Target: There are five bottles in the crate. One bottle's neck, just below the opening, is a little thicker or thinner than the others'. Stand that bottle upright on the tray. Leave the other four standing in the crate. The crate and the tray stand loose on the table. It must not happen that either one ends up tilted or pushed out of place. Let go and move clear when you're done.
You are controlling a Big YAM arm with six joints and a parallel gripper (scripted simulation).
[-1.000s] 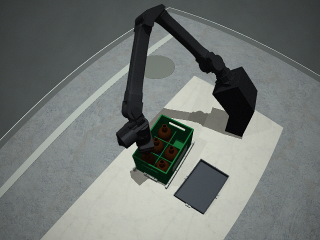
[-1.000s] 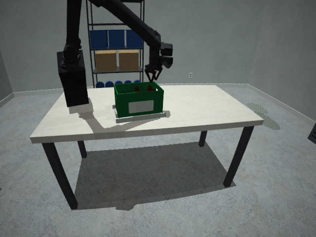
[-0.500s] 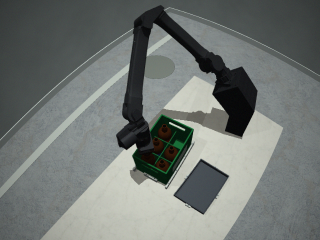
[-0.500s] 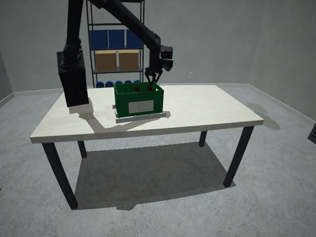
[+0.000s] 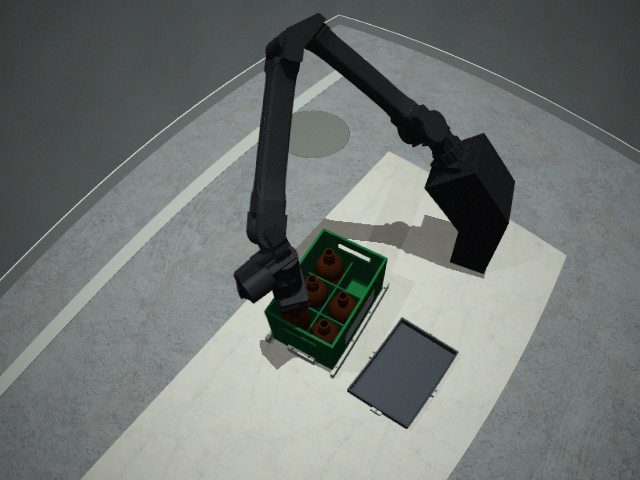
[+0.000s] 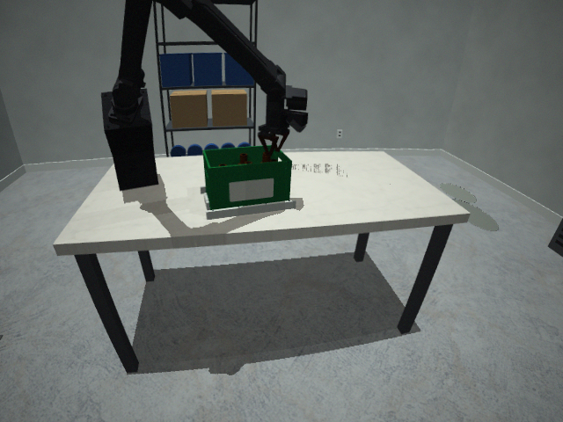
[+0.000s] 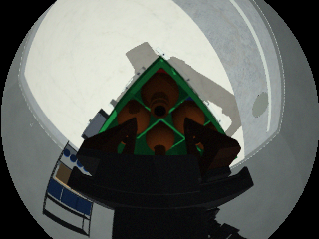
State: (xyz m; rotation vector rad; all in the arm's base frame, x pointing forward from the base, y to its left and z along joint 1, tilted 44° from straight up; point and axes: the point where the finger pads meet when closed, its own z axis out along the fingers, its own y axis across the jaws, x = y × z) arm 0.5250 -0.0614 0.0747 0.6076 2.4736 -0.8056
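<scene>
Right now the crate is 9 cm behind my hand, 2 cm to the left of it and 11 cm below it. Round my hand: tray 9 cm behind, 29 cm to the left, 18 cm below.
</scene>
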